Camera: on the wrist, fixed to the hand. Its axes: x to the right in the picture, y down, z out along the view.
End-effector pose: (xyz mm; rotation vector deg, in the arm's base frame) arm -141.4 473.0 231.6 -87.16 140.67 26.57
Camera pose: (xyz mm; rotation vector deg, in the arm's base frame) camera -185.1 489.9 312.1 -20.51 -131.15 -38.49
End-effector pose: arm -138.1 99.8 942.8 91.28 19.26 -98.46
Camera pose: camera -49.2 112.5 967.8 69.65 -8.15 -2.70
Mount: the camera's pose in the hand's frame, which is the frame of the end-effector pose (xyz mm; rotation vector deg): -22.3 58.4 -69.1 -31.86 30.59 84.99
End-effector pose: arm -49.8 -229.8 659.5 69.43 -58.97 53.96
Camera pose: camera -104.1 -154.7 649.8 -27.44 -88.18 100.47
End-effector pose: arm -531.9 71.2 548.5 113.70 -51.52 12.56
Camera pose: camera -573.8 119.7 616.2 22.63 -94.01 63.10
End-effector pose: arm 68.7 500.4 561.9 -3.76 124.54 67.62
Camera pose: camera 30.5 476.5 643.5 -52.54 -82.88 -110.11
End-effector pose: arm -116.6 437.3 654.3 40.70 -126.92 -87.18
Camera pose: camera -72.1 415.5 733.2 -33.44 -65.23 -47.63
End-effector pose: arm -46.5 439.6 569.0 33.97 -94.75 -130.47
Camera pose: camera 4.3 372.9 609.7 -10.47 -35.96 -65.52
